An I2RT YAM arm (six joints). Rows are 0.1 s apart.
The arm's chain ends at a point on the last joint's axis. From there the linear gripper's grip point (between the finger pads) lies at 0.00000 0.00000 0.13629 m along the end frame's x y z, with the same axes.
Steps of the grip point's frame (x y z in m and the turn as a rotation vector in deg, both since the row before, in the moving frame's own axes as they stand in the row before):
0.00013, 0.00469, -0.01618, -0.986, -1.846, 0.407
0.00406, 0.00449, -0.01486, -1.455, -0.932, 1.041
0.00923, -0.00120, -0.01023, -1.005, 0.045, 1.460
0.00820, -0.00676, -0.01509, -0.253, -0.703, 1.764
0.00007, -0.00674, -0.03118, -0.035, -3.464, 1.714
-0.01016, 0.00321, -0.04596, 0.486, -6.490, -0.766
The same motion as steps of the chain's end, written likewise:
0.00453, 0.00236, -0.01609, -0.986, -1.846, 0.407
0.00631, 0.00105, -0.01480, -1.455, -0.932, 1.041
0.00915, -0.00359, -0.01021, -1.005, 0.045, 1.460
0.00988, -0.00734, -0.01508, -0.253, -0.703, 1.764
0.00830, -0.00670, -0.03093, -0.035, -3.464, 1.714
0.00525, 0.00426, -0.04508, 0.486, -6.490, -0.766

